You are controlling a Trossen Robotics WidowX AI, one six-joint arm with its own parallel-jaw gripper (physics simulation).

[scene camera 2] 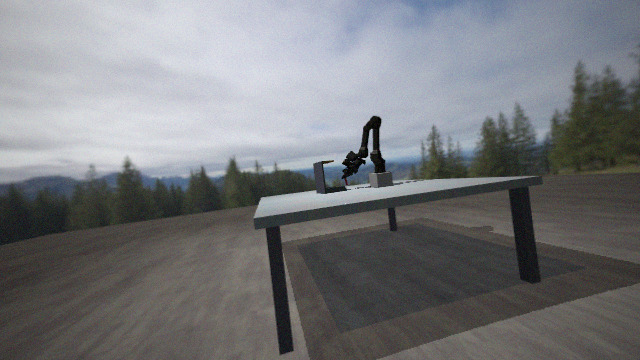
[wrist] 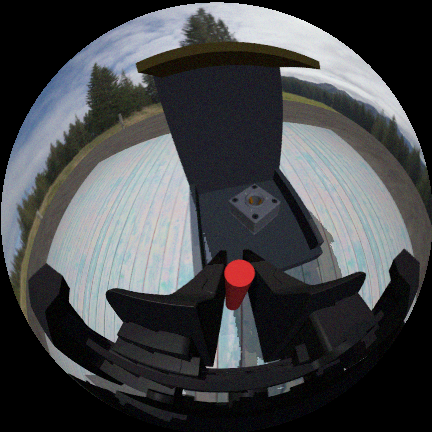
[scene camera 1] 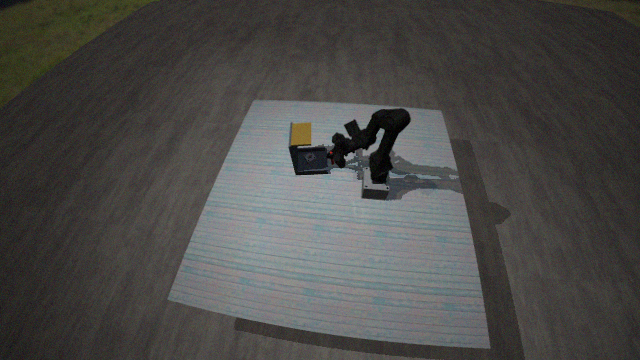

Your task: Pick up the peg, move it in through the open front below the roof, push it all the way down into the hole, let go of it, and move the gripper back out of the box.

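Seen in the pictures: gripper, fingertip midpoint: (scene camera 2: 342, 178) (wrist: 234, 255) (scene camera 1: 326, 156); arm's base, origin of the base link: (scene camera 2: 380, 172) (scene camera 1: 378, 177).
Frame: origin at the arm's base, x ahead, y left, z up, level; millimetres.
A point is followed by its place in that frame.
The red peg (wrist: 239, 282) @[y -135, x 213, z 19 mm] (scene camera 1: 331, 155) is held between the fingers. My gripper (wrist: 234, 255) @[y -135, x 240, z -10 mm] (scene camera 1: 332, 158) @[y -135, x 240, z -10 mm] (scene camera 2: 345, 179) @[y -135, x 240, z -10 mm] is shut on it, just outside the open front of the box. The box has a dark back wall (wrist: 225, 125) @[y -157, x 399, z 23 mm] (scene camera 2: 319, 178) @[y -151, x 408, z 10 mm], a low-edged floor (wrist: 220, 225) @[y -125, x 321, z -90 mm] and a yellow roof (scene camera 1: 301, 134) @[y -157, x 353, z 126 mm] (wrist: 225, 56) @[y -159, x 333, z 116 mm] over its back part. A grey square block (wrist: 254, 207) @[y -172, x 318, z -60 mm] (scene camera 1: 310, 157) @[y -174, x 329, z -64 mm] with a round hole (wrist: 255, 200) @[y -180, x 340, z -71 mm] sits on the box floor, ahead and a little right of the peg in the wrist view. The peg's lower end is hard to make out in the scene views.
The box's raised side rim (wrist: 296, 210) @[y -237, x 314, z -77 mm] stands right of the block in the wrist view. The arm's grey base (scene camera 1: 375, 187) @[y 52, x 20, z -3 mm] (scene camera 2: 381, 179) @[y 59, x 41, z -47 mm] stands on the striped table top (scene camera 1: 320, 250) @[y 309, x 267, z -98 mm], to the right of the box in both scene views.
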